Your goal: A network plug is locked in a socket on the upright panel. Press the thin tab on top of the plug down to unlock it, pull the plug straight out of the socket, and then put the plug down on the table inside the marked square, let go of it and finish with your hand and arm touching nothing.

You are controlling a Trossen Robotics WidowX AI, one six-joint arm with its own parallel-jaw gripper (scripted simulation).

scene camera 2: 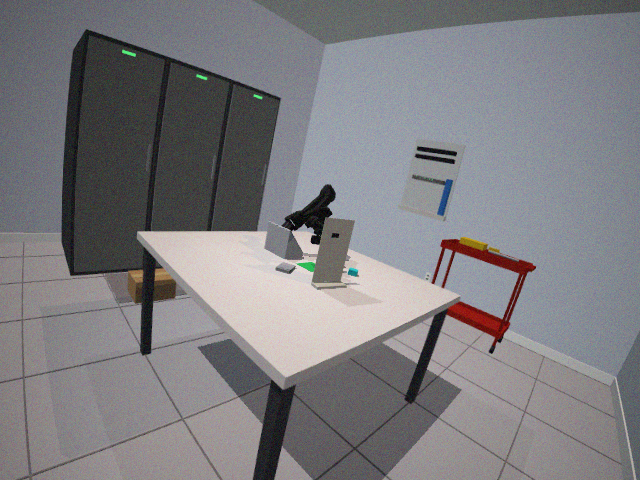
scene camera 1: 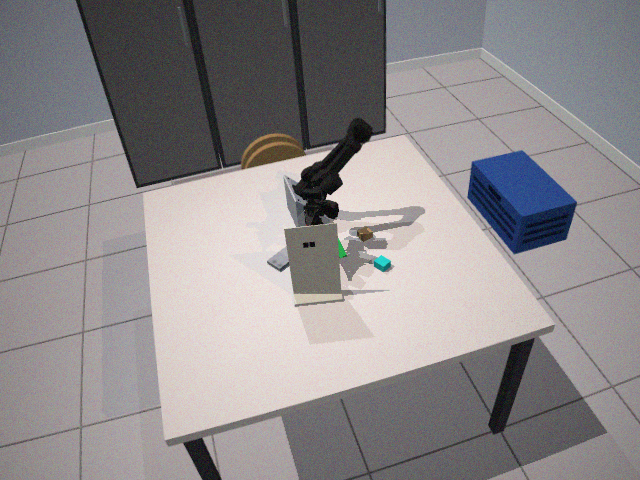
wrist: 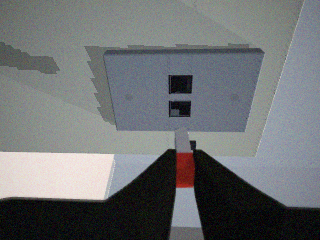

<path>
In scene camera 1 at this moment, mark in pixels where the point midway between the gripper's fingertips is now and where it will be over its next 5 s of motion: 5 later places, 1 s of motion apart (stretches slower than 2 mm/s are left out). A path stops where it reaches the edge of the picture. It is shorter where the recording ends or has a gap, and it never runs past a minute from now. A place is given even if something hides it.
My gripper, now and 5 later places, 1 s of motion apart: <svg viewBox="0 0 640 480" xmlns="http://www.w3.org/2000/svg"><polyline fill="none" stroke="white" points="308,227 309,213 321,235 326,237 327,244 327,247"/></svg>
</path>
